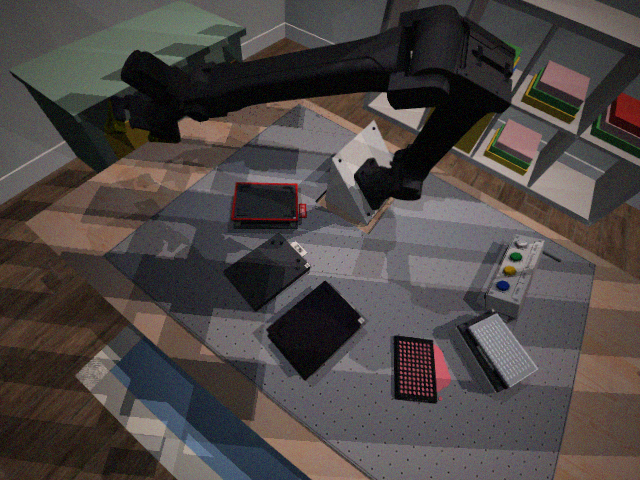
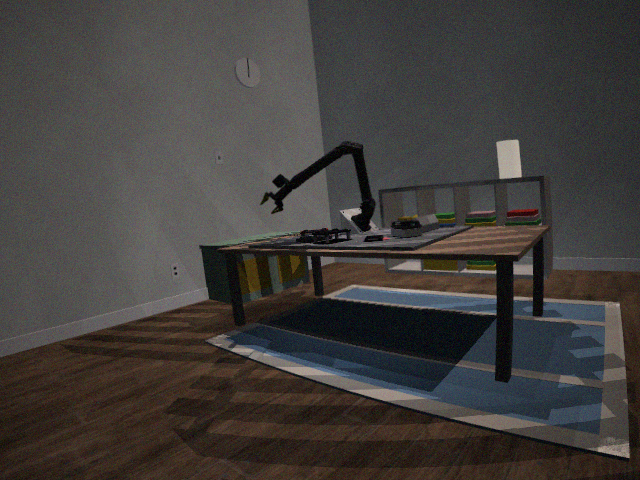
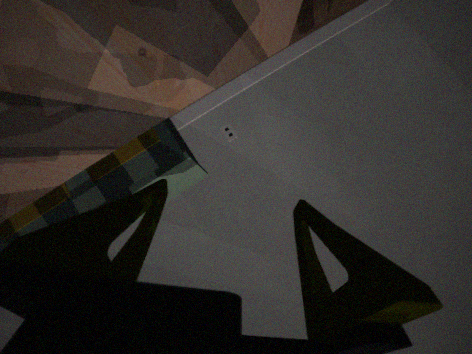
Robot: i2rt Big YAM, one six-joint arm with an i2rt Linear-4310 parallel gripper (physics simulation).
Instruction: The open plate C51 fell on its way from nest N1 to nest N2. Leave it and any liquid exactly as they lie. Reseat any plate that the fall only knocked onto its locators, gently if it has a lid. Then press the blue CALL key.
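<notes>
A dark open plate with pink wells lies on the perforated board; a pink liquid patch spreads from its right side. A pale many-welled plate sits on a grey block with a dark top, offset to the right and seemingly tilted; whether it has a lid I cannot tell. The blue key is the lowest of four buttons on the pale key box. My gripper is open and empty, high beyond the table's far left edge, far from the plates and keys.
A red-edged frame on a dark base, a dark flat unit and a larger black unit stand left of the plates. A white slanted panel stands by the arm's base. A green cabinet is beyond the table.
</notes>
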